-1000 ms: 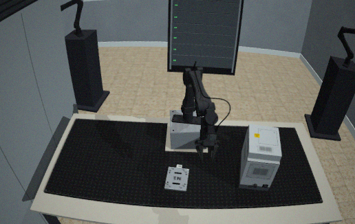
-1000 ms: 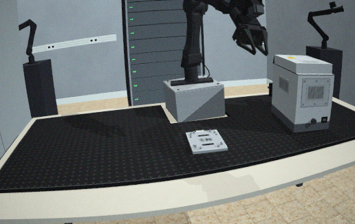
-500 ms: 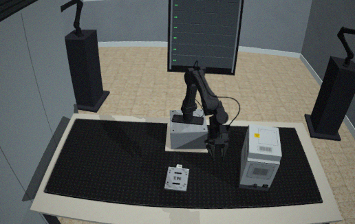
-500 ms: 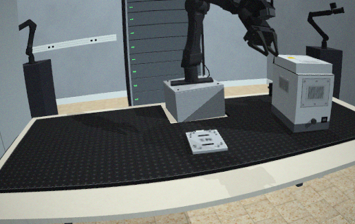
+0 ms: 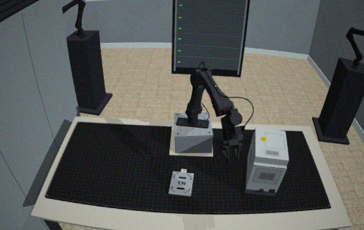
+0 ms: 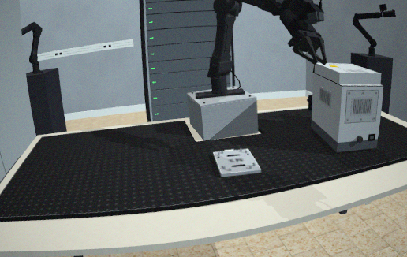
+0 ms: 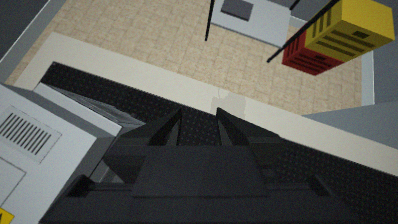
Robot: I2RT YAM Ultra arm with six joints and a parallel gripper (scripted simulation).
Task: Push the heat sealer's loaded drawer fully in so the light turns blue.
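Right now the dark drawer is 400 mm behind my hand, 210 mm to the left of it and 260 mm below it.
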